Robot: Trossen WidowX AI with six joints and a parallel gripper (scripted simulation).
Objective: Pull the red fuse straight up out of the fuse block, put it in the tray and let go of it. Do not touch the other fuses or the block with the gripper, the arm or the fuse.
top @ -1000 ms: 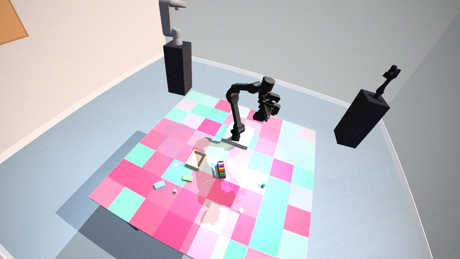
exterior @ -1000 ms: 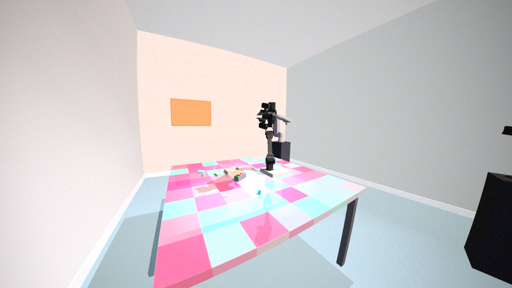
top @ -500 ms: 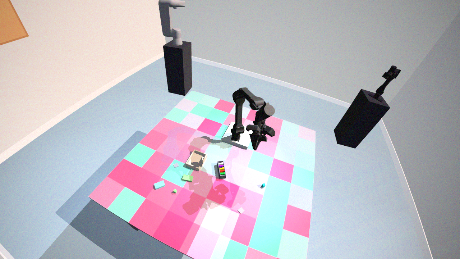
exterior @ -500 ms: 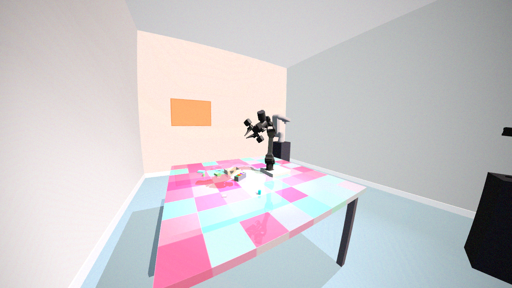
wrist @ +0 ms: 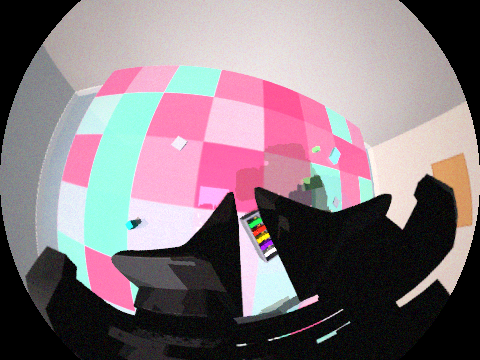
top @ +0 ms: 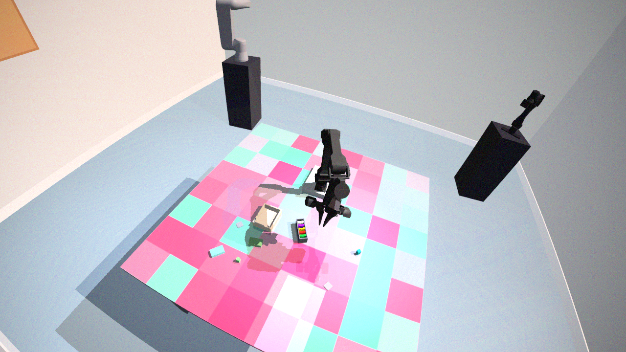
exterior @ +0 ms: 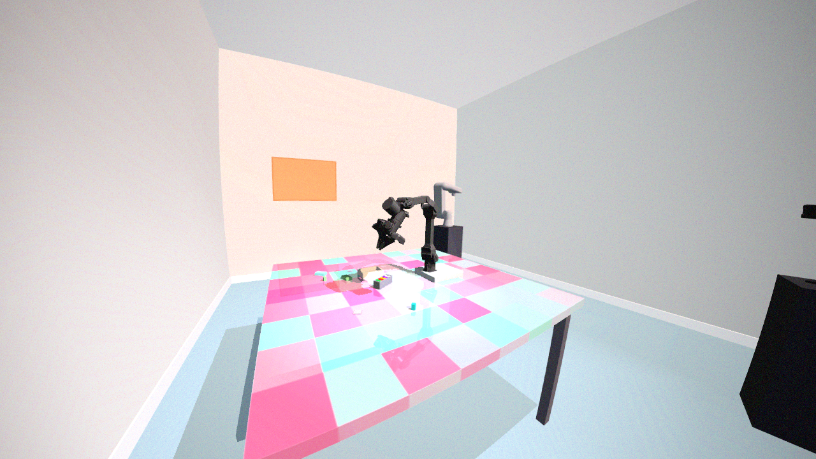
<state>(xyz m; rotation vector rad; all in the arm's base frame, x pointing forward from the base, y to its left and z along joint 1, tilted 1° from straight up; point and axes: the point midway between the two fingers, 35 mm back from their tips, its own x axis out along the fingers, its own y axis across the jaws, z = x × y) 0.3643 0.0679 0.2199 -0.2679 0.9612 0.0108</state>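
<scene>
The red fuse lies 6 cm behind my gripper tip, 8 cm to the right of it and 19 cm below it. Also, from my gripper tip: beige tray 10 cm behind, 28 cm to the right, 22 cm below; then cyan cube 5 cm behind, 20 cm to the left, 21 cm below; then green flat block 5 cm ahead, 28 cm to the right, 21 cm below.
</scene>
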